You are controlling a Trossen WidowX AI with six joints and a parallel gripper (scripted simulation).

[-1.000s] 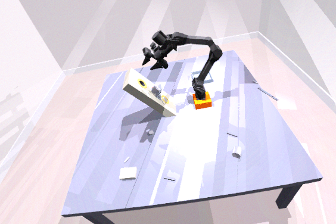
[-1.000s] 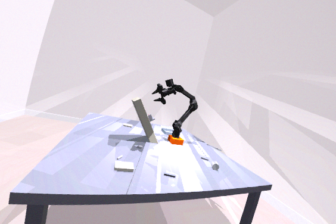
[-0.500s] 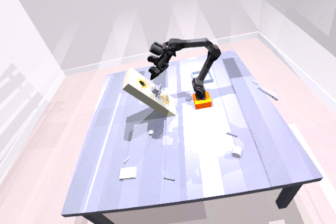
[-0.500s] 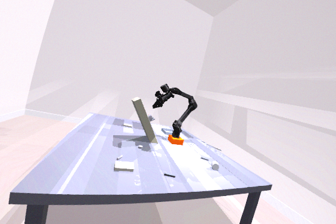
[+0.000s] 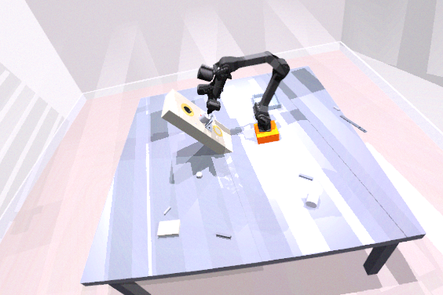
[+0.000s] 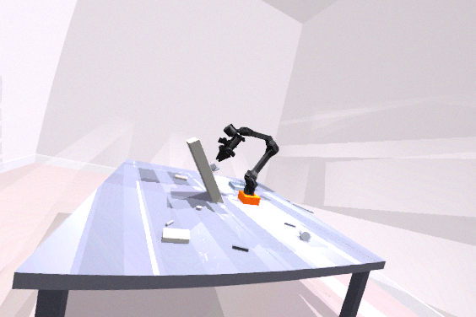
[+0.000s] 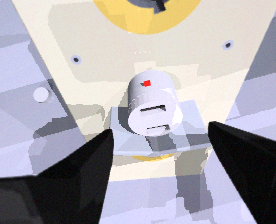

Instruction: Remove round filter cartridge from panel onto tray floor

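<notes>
Now: the white round filter cartridge 2 cm ahead of my gripper tip and 4 cm below it. From my gripper tip the other things lie so: cream service panel: 6 cm ahead, 1 cm to the left, 6 cm below; tray: 27 cm behind, 34 cm to the right, 22 cm below.
</notes>
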